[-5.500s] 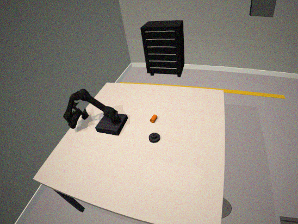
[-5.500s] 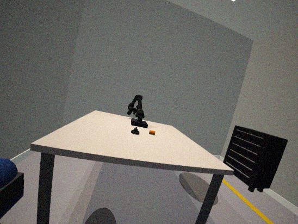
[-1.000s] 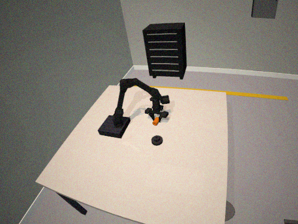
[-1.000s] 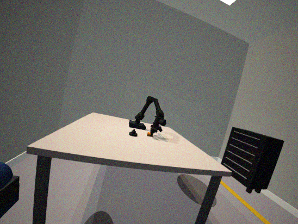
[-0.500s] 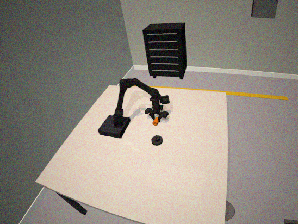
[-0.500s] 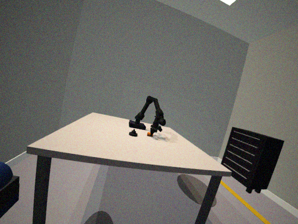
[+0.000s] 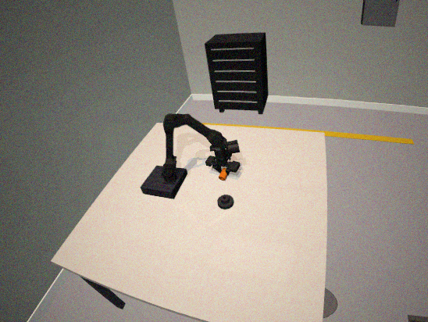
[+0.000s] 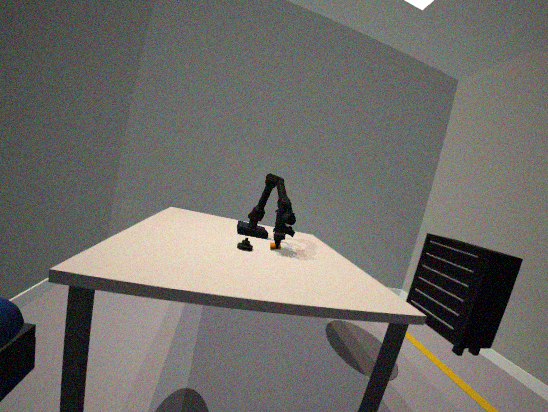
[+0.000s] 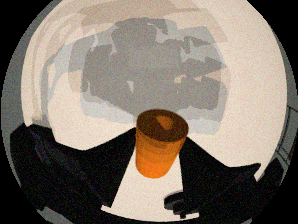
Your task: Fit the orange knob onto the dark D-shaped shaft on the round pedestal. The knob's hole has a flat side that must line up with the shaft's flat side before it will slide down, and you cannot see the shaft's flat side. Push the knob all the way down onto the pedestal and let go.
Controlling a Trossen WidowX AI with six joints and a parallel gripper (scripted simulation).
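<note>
My gripper tip is now 20 cm to the left of the round pedestal, 4 cm short of it and 1 cm below it. From my gripper tip the other things lie so: orange knob 1 cm to the right, 1 cm above.
</note>
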